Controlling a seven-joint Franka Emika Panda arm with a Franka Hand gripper.
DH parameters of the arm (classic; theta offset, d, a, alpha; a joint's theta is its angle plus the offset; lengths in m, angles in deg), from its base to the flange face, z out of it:
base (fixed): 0 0 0 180
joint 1: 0 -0.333 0 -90
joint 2: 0 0 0 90
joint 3: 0 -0.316 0.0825 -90
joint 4: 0 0 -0.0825 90
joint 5: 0 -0.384 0 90
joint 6: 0 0 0.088 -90
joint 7: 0 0.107 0 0
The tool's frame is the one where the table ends.
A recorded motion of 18 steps. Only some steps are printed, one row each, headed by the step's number.
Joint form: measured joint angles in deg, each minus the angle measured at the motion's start. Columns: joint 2, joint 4, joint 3, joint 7, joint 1, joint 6, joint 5.
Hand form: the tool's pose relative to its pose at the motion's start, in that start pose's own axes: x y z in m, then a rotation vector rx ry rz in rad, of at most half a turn. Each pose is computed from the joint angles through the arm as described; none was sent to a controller.
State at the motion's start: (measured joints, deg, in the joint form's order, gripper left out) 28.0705 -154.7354 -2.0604 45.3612 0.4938 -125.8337 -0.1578
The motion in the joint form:
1: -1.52 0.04 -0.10 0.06 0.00 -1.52 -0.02
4: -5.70 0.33 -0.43 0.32 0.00 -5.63 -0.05
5: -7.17 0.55 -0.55 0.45 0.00 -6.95 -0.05
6: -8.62 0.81 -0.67 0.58 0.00 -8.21 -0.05
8: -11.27 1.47 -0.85 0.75 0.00 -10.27 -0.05
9: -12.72 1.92 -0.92 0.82 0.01 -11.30 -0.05
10: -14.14 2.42 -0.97 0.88 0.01 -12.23 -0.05
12: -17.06 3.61 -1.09 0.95 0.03 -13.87 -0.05
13: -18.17 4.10 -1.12 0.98 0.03 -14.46 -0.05
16: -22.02 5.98 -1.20 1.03 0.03 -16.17 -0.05
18: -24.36 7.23 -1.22 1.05 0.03 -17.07 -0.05
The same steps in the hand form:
1: 0.0025 -0.0036 0.0071 0.0007 0.0003 -0.0007
4: 0.0089 -0.0136 0.0261 0.0038 0.0027 -0.0021
5: 0.0112 -0.0172 0.0323 0.0049 0.0034 -0.0021
6: 0.0134 -0.0208 0.0383 0.0060 0.0040 -0.0022
8: 0.0178 -0.0275 0.0485 0.0076 0.0041 -0.0028
9: 0.0205 -0.0311 0.0538 0.0086 0.0039 -0.0030
10: 0.0233 -0.0347 0.0588 0.0094 0.0033 -0.0030
12: 0.0290 -0.0423 0.0689 0.0098 0.0007 -0.0041
13: 0.0313 -0.0452 0.0726 0.0101 -0.0003 -0.0042
16: 0.0394 -0.0553 0.0857 0.0092 -0.0058 -0.0053
18: 0.0446 -0.0614 0.0937 0.0084 -0.0097 -0.0055

